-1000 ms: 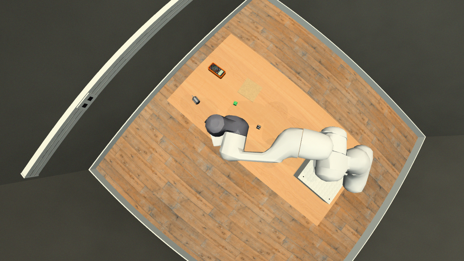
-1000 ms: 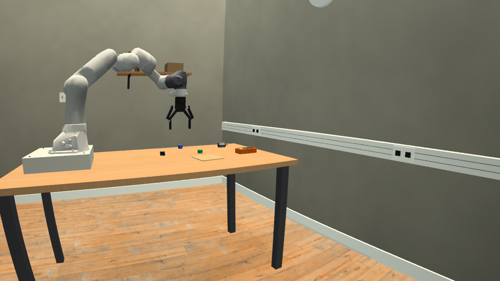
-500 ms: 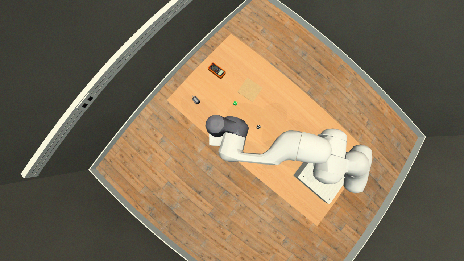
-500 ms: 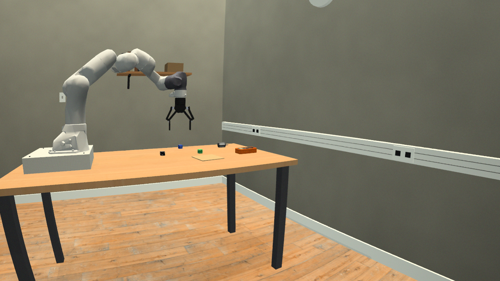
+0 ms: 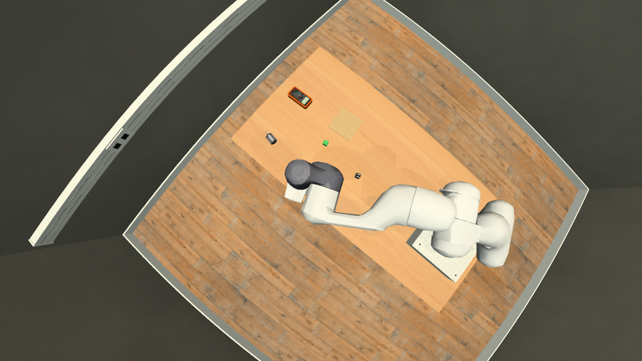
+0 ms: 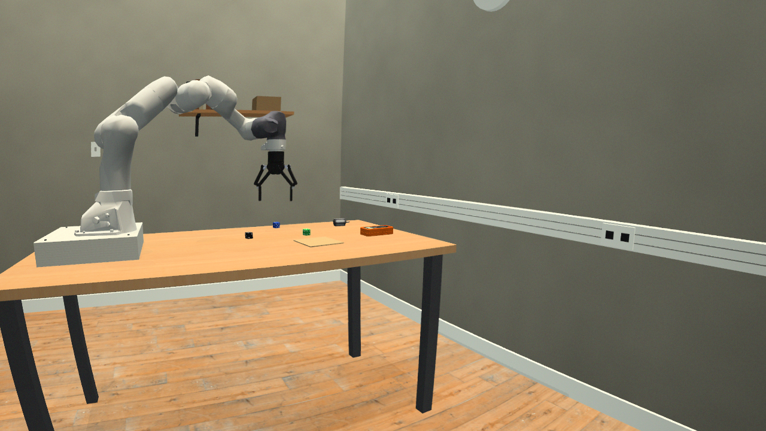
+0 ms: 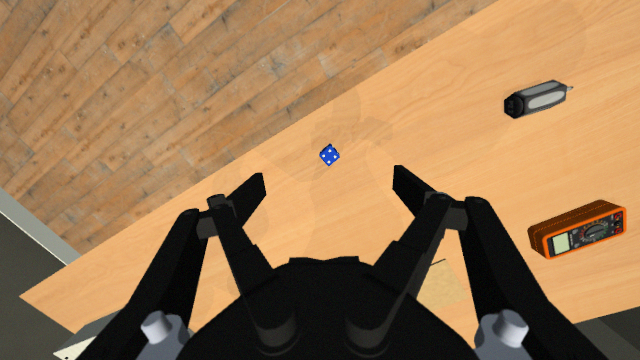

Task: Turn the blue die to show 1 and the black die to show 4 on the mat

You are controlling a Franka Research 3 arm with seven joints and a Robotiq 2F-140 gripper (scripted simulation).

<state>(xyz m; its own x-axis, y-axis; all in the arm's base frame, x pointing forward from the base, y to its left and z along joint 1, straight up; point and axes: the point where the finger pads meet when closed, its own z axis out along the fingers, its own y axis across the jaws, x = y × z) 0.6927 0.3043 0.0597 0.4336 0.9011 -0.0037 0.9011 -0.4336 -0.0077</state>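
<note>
My gripper is now 12 cm above the blue die. The rest, counted from my hand: green die: 24 cm to the right, 12 cm below, 6 cm ahead; then grey gadget: 31 cm ahead, 12 cm below, 7 cm to the right; then black die: 21 cm to the right, 18 cm behind, 12 cm below.
</note>
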